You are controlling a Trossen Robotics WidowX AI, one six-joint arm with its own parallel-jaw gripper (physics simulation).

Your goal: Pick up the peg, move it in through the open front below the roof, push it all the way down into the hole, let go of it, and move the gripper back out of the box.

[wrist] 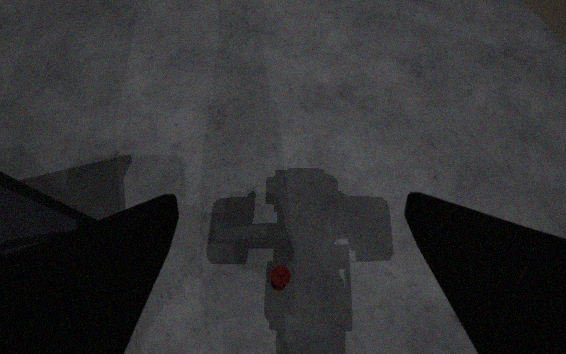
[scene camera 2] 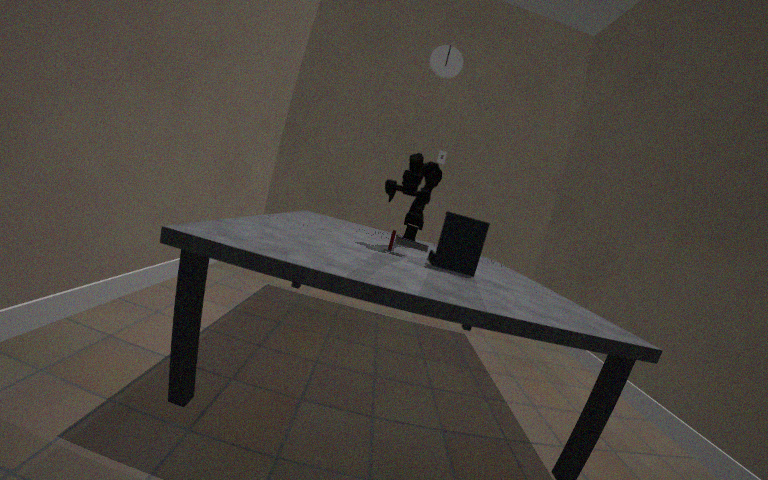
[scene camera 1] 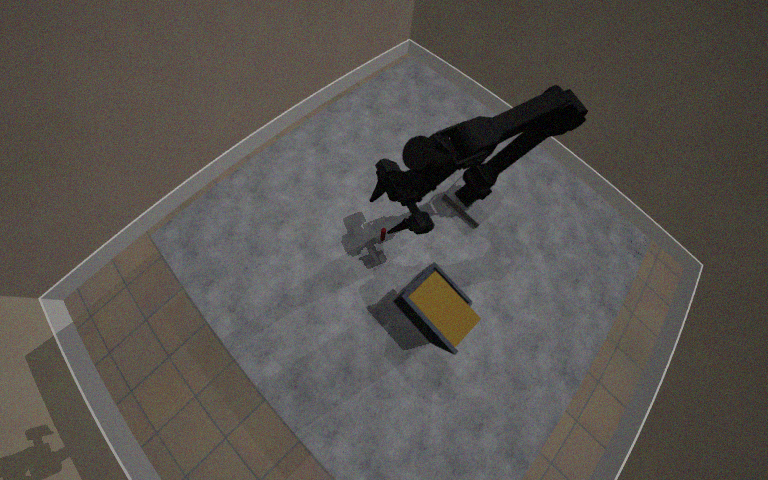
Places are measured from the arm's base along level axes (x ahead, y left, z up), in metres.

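Pixels of known places: gripper, fingertip midpoint: [wrist: 293, 204] [scene camera 2: 400, 204] [scene camera 1: 379, 217]; arm's base, link origin: [scene camera 2: 408, 238] [scene camera 1: 467, 195].
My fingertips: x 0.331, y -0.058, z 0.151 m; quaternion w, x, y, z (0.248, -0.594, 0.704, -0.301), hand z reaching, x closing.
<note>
Ahead of a thing's pixels: the offset from my fingertips to its top centre. "pt": to the spot under its first point. Level surfaces: height alone.
The red peg @(dx -0.017, dy +0.005, dz -0.105 m) [scene camera 1: 383, 234] [scene camera 2: 391, 240] [wrist: 280, 276] stands upright on the table. In the wrist view its round top shows low, a little left of the middle between the fingers. My gripper [scene camera 1: 380, 216] [wrist: 293, 204] is open and empty, pointing down above the table, with its fingertips higher than the peg. The box has dark walls and a yellow roof @(dx -0.016, dy +0.250, dz +0.018 m) [scene camera 1: 444, 308]. The box @(pt dx +0.069, dy +0.257, dz -0.079 m) [scene camera 2: 461, 243] stands on the table apart from the peg, and part of it [wrist: 30, 217] shows at the left edge of the wrist view. The hole is hidden.
A flat grey bar [scene camera 1: 460, 211] [scene camera 2: 412, 243] lies on the table near the arm's base, behind the peg in scene camera 2. The arm reaches over the table @(dz -0.185 m) [scene camera 1: 317, 362] [scene camera 2: 271, 237] from the base side. Shadows of the arm and box fall on the table top.
</note>
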